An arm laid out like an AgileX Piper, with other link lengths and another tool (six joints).
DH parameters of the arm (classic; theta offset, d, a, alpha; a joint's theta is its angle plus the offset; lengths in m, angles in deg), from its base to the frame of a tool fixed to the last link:
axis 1: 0 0.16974 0 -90
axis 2: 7.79 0 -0.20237 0
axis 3: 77.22 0 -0.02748 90
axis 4: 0 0.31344 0 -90
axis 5: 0 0 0 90
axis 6: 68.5 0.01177 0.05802 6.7
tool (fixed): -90 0.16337 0 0
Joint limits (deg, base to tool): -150..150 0..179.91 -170..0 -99.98..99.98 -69.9..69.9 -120..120
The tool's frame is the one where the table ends.
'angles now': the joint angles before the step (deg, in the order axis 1, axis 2, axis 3, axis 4, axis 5, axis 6). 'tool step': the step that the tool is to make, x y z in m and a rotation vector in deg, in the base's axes. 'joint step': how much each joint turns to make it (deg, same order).
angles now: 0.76, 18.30, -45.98, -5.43, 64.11, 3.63
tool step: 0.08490, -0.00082, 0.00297, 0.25, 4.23, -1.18
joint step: 0.00, 26.17, -13.59, -1.45, -8.17, 2.40
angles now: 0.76, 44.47, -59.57, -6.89, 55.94, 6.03
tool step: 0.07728, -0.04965, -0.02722, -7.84, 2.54, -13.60
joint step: -0.72, 19.94, -9.60, -19.92, -4.35, 15.14
